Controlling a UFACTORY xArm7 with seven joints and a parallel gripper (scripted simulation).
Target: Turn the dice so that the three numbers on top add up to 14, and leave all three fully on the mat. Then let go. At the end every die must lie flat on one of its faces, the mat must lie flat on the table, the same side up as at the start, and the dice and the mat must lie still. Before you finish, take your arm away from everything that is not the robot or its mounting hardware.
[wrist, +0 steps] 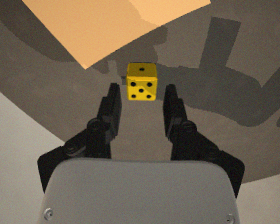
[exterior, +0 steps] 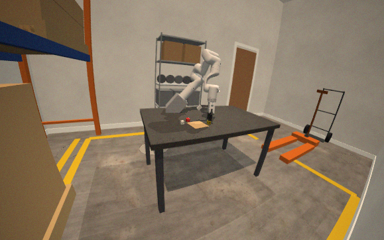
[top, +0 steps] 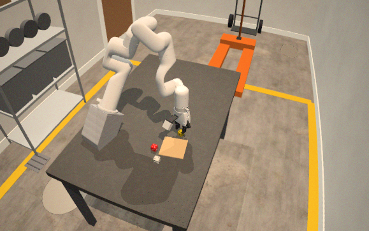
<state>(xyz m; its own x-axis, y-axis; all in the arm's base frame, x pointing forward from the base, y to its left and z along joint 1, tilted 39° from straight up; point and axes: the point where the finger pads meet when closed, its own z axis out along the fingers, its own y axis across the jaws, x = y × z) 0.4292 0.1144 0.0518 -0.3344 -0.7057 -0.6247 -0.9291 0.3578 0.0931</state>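
Right now my hand is 40 mm above the yellow die. Also, from my hand: mat: 110 mm to the right, 50 mm below; red die: 170 mm to the right, 90 mm behind, 40 mm below; white die: 240 mm to the right, 40 mm below, 40 mm behind.
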